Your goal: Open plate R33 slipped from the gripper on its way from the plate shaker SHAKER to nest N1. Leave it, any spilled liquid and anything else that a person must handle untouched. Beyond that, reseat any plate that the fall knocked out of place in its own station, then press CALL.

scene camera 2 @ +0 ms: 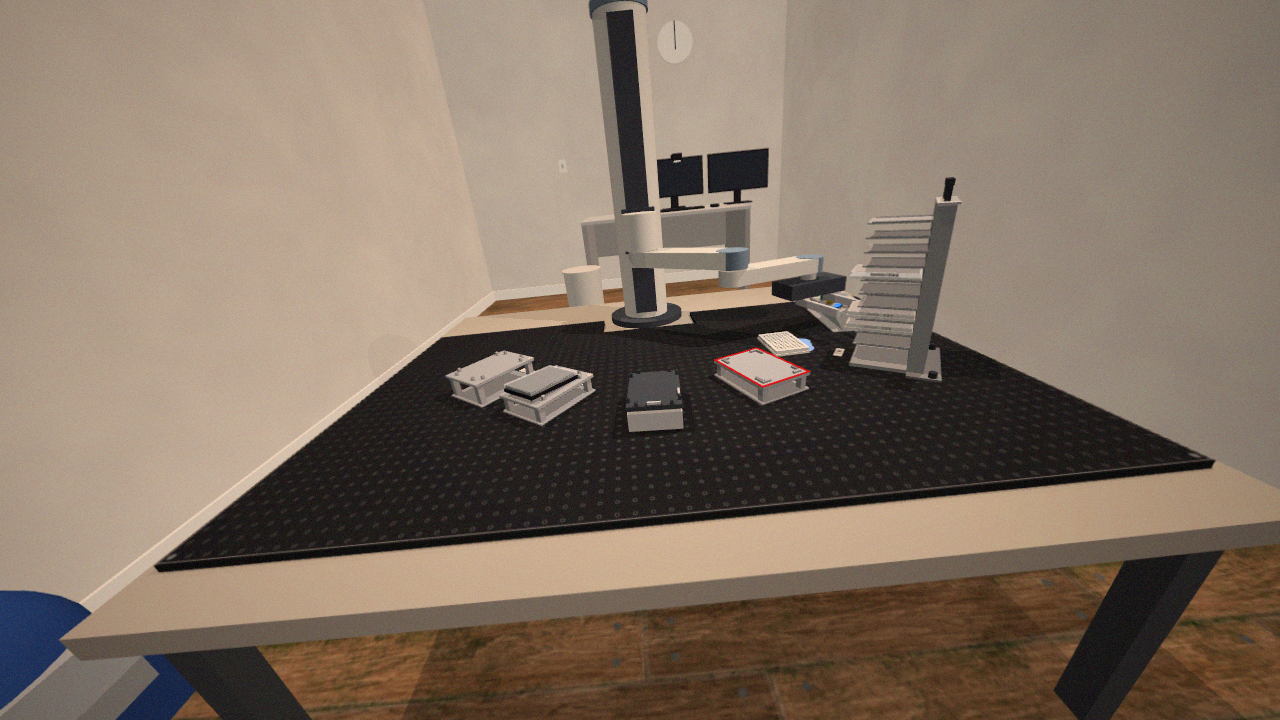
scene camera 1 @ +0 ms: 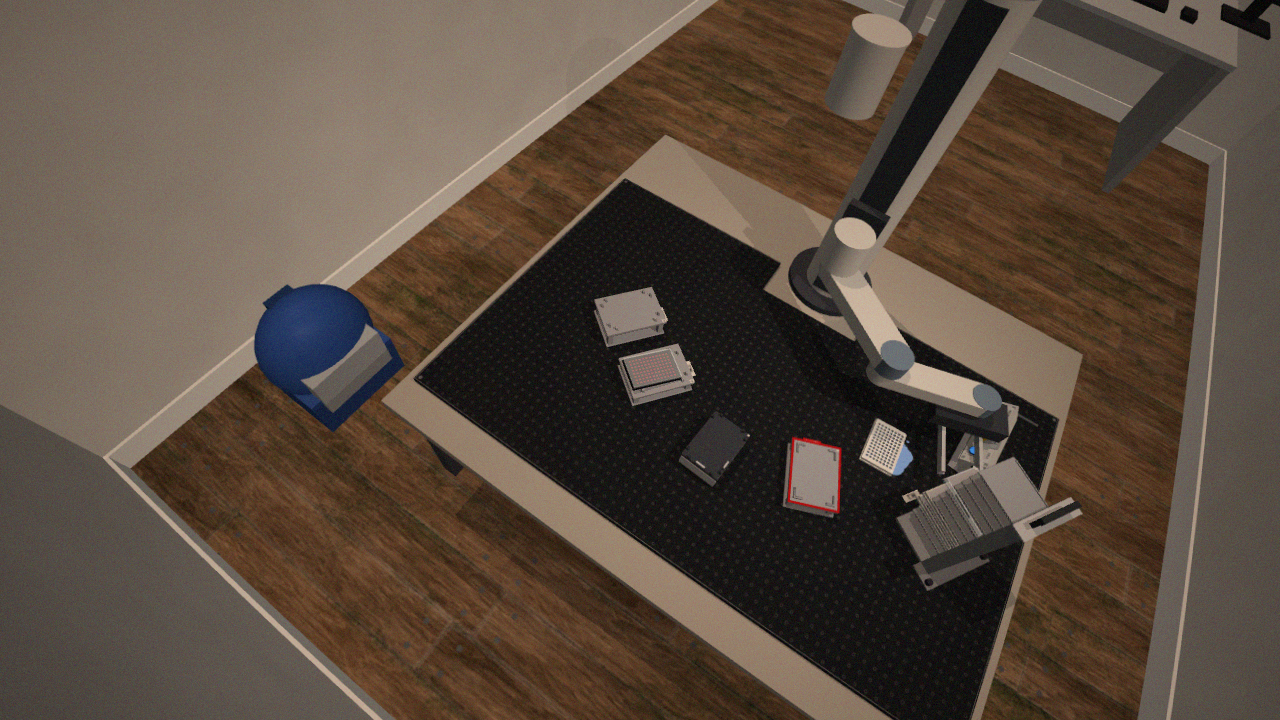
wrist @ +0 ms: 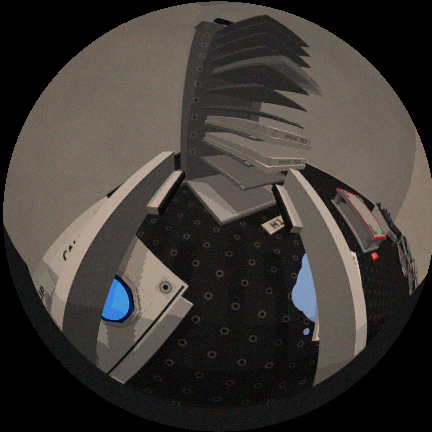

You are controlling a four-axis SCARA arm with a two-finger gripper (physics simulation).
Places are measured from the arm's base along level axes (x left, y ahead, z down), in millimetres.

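Pixels of known places: gripper, fingertip midpoint: (wrist: 230, 168); arm's base at its link origin: (scene camera 2: 646, 316).
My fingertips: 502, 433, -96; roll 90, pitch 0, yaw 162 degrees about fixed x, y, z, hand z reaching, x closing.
For each thing: its middle in the pictures, then the offset to it from my fingertips, as dx, dy, dz. "spot": a spot on its surface instead.
- sloped CALL panel at a spot on its surface: (wrist: 159, 272) spot: +7, -76, +26
- panel's round button at the middle of its body: (wrist: 109, 296) (scene camera 1: 974, 451) (scene camera 2: 838, 306) +19, -105, +22
- Open plate R33 at the middle of its body: (scene camera 1: 883, 446) (scene camera 2: 782, 343) -168, -16, +76
- Hotel H1 at the middle of its body: (wrist: 242, 80) (scene camera 1: 985, 520) (scene camera 2: 908, 277) +36, +129, -103
- T27 at a spot on its surface: (wrist: 287, 136) spot: -36, +52, -30
- red-outlined nest at the middle of its body: (scene camera 2: 759, 372) (scene camera 1: 812, 476) (wrist: 361, 217) -287, +172, +60
- dark-topped device at a spot on its surface: (scene camera 2: 654, 391) (scene camera 1: 712, 449) spot: -517, +270, +28
- bare-topped nest at the middle of its body: (scene camera 2: 492, 374) (scene camera 1: 629, 315) -894, +62, +50
- H1 label at a spot on its surface: (wrist: 273, 224) spot: -55, +56, +81
My gripper (scene camera 1: 960, 465) (wrist: 230, 168) is shut, at its narrow setting with a gap between the fingers and nothing in it. It hangs beside the hotel, over the sloped CALL panel (wrist: 159, 272). The panel's round button (scene camera 1: 972, 450) (scene camera 2: 836, 305) (wrist: 117, 299) shows bright blue, partly behind the left finger in the wrist view. Open plate R33 (scene camera 1: 885, 445) (scene camera 2: 782, 342) lies on the mat with a light-blue spill (scene camera 1: 904, 461) (scene camera 2: 807, 345) (wrist: 303, 292) beside it. Hotel H1 (scene camera 1: 1038, 524) (scene camera 2: 933, 286) (wrist: 192, 100) holds plates T24 (wrist: 280, 161) and T27 (wrist: 287, 136) low down, and another plate (wrist: 282, 66) higher up.
A red-outlined nest (scene camera 1: 815, 475) (scene camera 2: 761, 368) (wrist: 361, 212) stands near R33. A dark-topped device (scene camera 1: 716, 445) (scene camera 2: 654, 391) is left of it. Farther left, one nest (scene camera 1: 682, 390) holds a plate (scene camera 1: 653, 368) (scene camera 2: 543, 382) beside a bare-topped nest (scene camera 1: 630, 309) (scene camera 2: 491, 367). An H1 label (wrist: 273, 224) lies by the hotel.
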